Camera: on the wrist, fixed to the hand. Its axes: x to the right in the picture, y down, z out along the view.
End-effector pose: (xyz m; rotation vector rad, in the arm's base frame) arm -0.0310 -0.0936 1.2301 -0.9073 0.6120 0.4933
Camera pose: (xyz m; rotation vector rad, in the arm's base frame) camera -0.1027 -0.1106 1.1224 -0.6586 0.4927 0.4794
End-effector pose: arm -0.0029 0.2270 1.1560 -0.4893 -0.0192 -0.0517
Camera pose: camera 0.0210 0.2724 1.0360 -0.2789 -0.1933 -0.0190
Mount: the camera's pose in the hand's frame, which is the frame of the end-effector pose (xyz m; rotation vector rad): 0.0181 0.0976 -0.0847 0.2136 -0.1709 -0.0119
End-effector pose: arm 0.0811 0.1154 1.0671 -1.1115 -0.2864 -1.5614
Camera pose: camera 0.1258 0.0127 1.0002 -1.0769 -0.5627 -1.4114
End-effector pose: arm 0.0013 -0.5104 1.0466 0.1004 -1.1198 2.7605
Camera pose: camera -0.0336 -0.5181 0.9211 0.3737 -0.8509 2.8969
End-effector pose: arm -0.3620 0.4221 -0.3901 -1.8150 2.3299 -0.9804
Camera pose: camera -0.4851 0.4564 -0.3637 -1.7562 2.0336 -0.9893
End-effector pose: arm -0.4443 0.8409 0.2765 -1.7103 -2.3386 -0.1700
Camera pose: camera -0.3464 0.8680 0.3583 -1.6647 -2.3847 0.2251
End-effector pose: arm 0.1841 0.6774 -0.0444 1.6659 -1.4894 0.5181
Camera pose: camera 0.1131 0.7368 0.0476 1.9246 -1.5904 0.5559
